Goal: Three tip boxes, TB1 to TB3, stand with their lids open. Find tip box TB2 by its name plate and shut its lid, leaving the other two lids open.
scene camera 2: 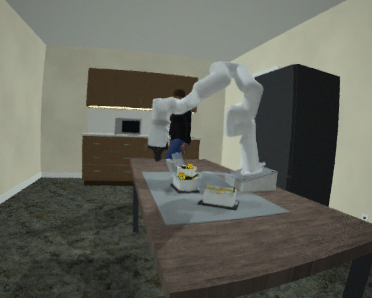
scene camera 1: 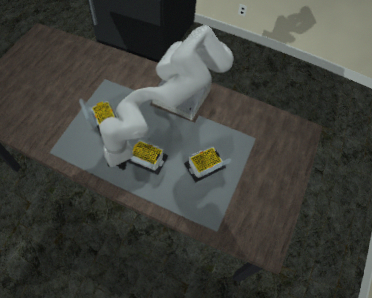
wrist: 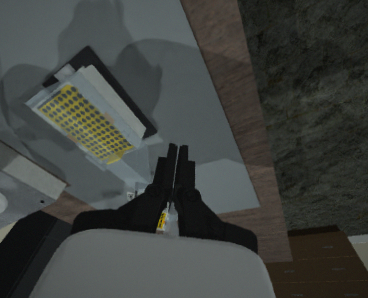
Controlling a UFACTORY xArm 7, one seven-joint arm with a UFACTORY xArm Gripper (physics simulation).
Scene:
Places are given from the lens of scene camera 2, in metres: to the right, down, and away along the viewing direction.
grey mat [scene camera 2: 176, 208]: -0.04, 0.23, 0.82

